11 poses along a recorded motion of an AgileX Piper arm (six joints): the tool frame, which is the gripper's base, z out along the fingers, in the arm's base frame.
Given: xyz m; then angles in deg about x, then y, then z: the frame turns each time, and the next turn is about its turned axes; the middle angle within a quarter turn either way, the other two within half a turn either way.
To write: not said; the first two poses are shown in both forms.
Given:
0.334, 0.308, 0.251, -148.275, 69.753, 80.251
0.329, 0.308, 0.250, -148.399, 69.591, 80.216
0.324, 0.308, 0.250, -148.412, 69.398, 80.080
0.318, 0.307, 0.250, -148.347, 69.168, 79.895
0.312, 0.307, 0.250, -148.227, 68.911, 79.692
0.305, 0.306, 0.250, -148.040, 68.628, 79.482
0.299, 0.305, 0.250, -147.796, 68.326, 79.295
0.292, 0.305, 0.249, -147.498, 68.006, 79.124
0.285, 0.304, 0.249, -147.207, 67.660, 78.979
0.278, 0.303, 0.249, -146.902, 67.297, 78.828
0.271, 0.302, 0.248, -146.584, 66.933, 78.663
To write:
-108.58, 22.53, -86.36, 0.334, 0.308, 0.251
-108.74, 22.38, -86.33, 0.329, 0.308, 0.250
-108.90, 22.25, -86.24, 0.324, 0.308, 0.250
-109.08, 22.15, -86.14, 0.318, 0.307, 0.250
-109.28, 22.09, -86.02, 0.312, 0.307, 0.250
-109.49, 22.10, -85.88, 0.305, 0.306, 0.250
-109.72, 22.18, -85.75, 0.299, 0.305, 0.250
-109.97, 22.34, -85.62, 0.292, 0.305, 0.249
-110.24, 22.52, -85.49, 0.285, 0.304, 0.249
-110.52, 22.70, -85.35, 0.278, 0.303, 0.249
-110.79, 22.89, -85.20, 0.271, 0.302, 0.248

